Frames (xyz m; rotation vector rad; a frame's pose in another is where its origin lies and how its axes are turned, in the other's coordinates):
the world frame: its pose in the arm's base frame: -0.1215 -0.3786 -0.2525 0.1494 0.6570 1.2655
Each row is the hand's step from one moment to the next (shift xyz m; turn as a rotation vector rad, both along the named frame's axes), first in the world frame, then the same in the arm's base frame.
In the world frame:
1: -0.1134 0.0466 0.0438 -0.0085 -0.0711 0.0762
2: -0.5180 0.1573 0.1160 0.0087 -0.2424 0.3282
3: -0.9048 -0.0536 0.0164 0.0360 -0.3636 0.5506
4: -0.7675 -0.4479 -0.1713 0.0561 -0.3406 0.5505
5: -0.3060 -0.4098 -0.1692 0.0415 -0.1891 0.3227
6: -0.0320 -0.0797 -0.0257 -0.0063 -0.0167 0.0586
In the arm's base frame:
1: -0.0320 -0.0782 0.0990 0.0986 -0.0116 0.0327
2: -0.1448 -0.3957 0.3591 0.3783 0.0116 0.1527
3: -0.0787 -0.8415 0.3279 0.6019 0.0528 0.2676
4: 0.1697 -0.8873 -0.0538 0.5856 0.0785 0.2704
5: 0.2065 -0.4521 -0.2077 0.3357 0.0572 0.1601
6: 0.0480 -0.0610 -0.0449 0.0442 0.0033 0.0422

